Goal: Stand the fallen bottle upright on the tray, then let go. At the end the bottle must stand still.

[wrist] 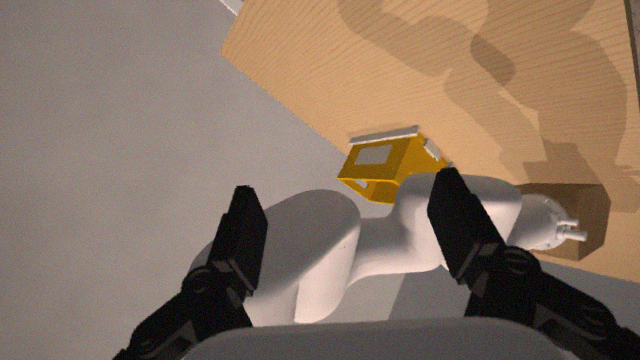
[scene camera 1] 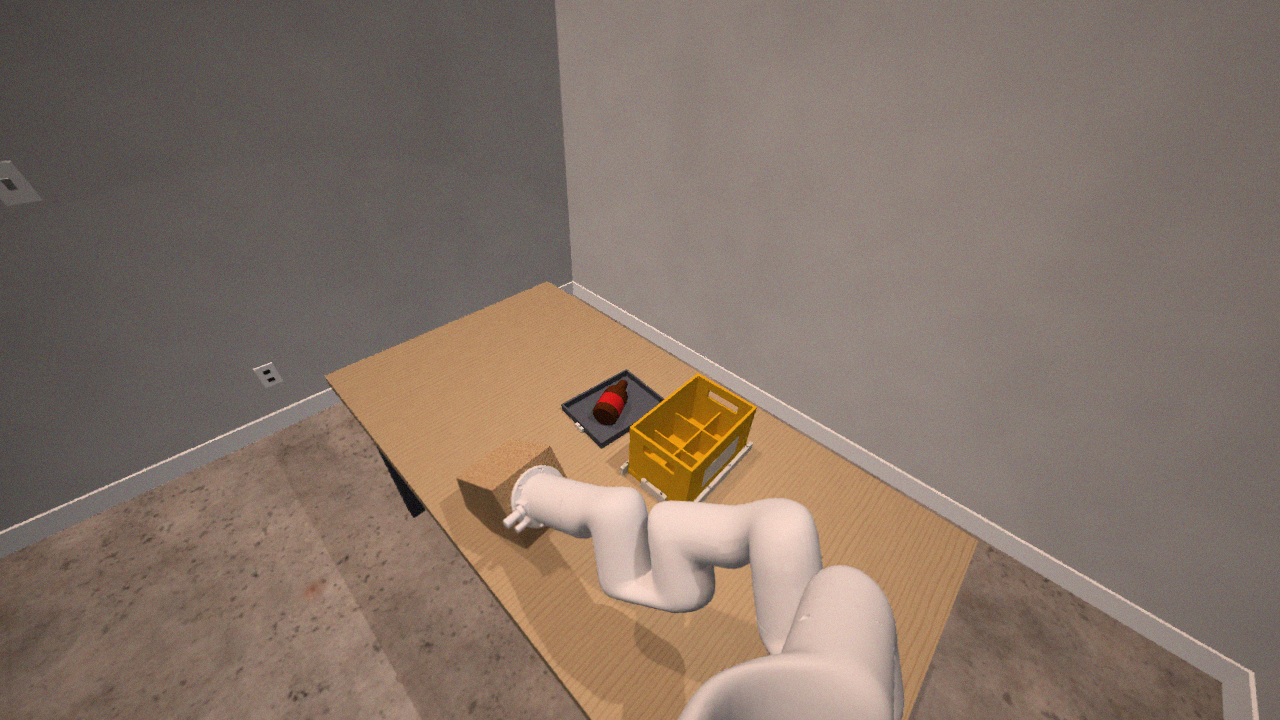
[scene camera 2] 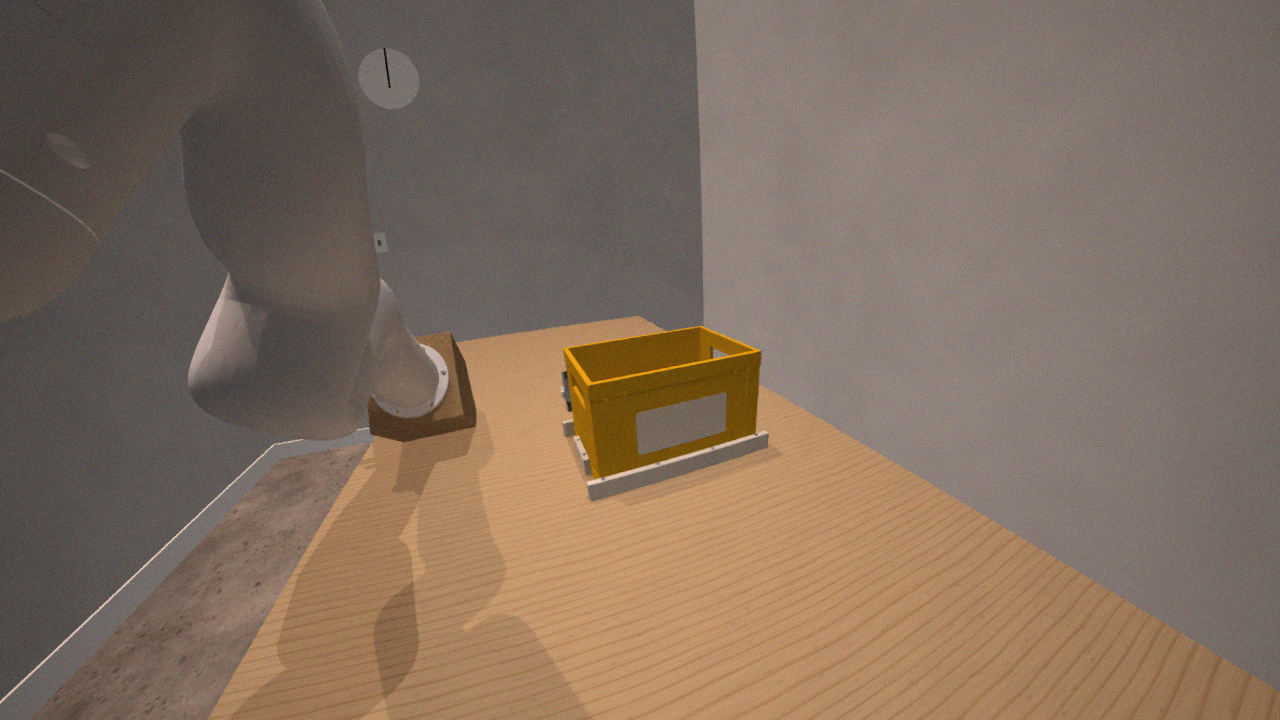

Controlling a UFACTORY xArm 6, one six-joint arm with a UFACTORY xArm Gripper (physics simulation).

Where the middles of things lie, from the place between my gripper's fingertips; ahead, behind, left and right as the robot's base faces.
Scene:
The yellow crate (scene camera 2: 636, 401) lies 540 mm ahead of my hand, 460 mm to the left of it and 310 mm below it. Also, from my hand: dark grey tray (scene camera 1: 641, 398): 740 mm to the left, 560 mm ahead, 380 mm below; bottle (scene camera 1: 610, 405): 740 mm to the left, 550 mm ahead, 350 mm below.

